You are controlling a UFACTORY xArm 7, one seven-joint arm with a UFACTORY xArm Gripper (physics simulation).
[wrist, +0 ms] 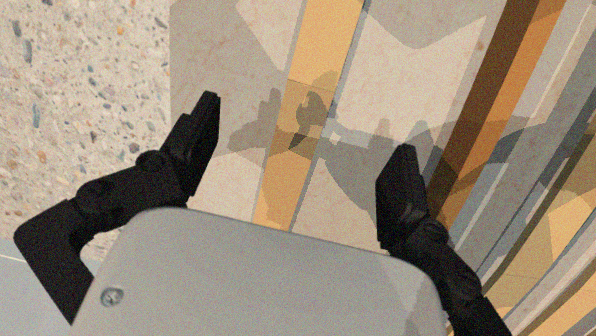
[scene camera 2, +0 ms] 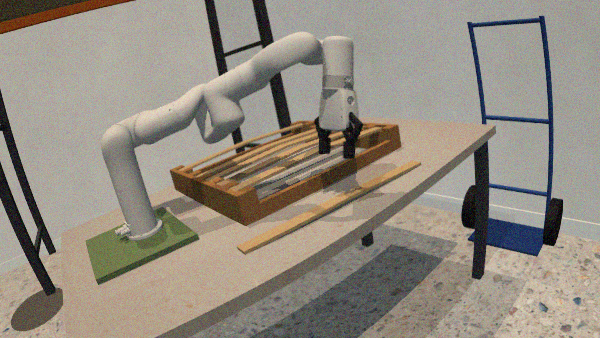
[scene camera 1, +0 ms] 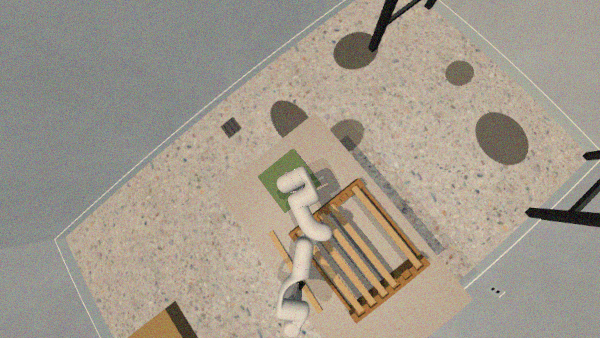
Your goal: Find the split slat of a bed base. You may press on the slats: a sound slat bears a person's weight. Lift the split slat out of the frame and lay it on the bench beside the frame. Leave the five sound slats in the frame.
Labels:
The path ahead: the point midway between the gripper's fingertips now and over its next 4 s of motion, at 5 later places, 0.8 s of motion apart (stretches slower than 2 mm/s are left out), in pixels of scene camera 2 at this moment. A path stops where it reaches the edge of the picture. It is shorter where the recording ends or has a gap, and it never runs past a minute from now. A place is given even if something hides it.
My gripper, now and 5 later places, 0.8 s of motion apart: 336, 156; 329, 121; 312, 110; 290, 102; 272, 95; 260, 92

